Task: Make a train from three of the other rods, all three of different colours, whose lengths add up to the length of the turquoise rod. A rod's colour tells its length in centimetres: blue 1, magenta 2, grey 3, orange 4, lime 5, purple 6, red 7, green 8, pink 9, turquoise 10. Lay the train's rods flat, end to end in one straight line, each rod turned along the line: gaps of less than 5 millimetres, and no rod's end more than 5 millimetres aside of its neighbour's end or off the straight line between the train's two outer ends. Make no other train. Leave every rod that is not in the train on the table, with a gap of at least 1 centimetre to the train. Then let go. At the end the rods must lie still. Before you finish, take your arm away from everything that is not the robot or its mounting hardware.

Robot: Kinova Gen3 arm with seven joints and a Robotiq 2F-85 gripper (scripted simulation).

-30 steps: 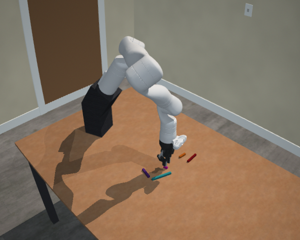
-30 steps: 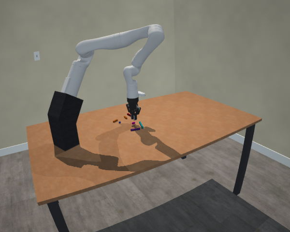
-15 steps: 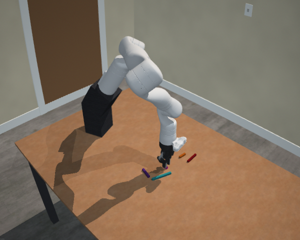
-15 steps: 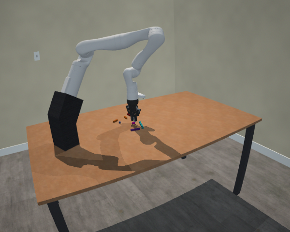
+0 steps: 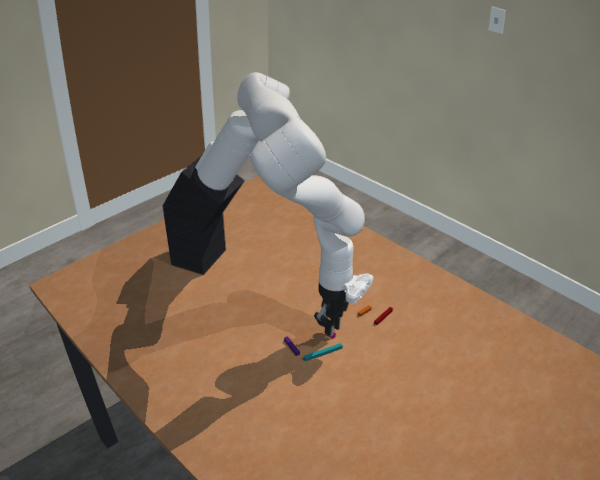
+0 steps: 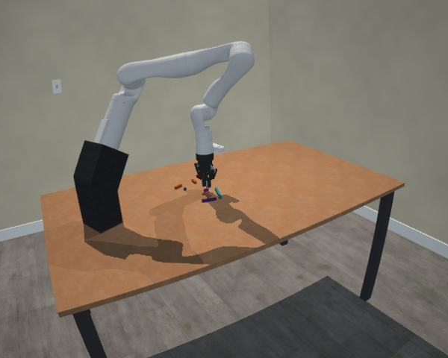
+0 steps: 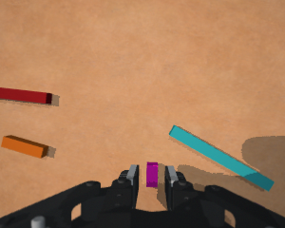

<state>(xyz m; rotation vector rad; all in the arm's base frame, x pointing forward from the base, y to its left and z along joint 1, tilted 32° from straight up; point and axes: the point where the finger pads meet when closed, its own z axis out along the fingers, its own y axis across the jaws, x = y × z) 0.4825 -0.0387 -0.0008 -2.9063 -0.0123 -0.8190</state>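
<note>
Right now the magenta rod is 30 mm below my hand. Round my hand: turquoise rod (20 mm ahead, 60 mm to the right, 30 mm below); purple rod (50 mm behind, 90 mm to the right, 30 mm below); blue rod (70 mm behind, 70 mm to the left, 30 mm below).
</note>
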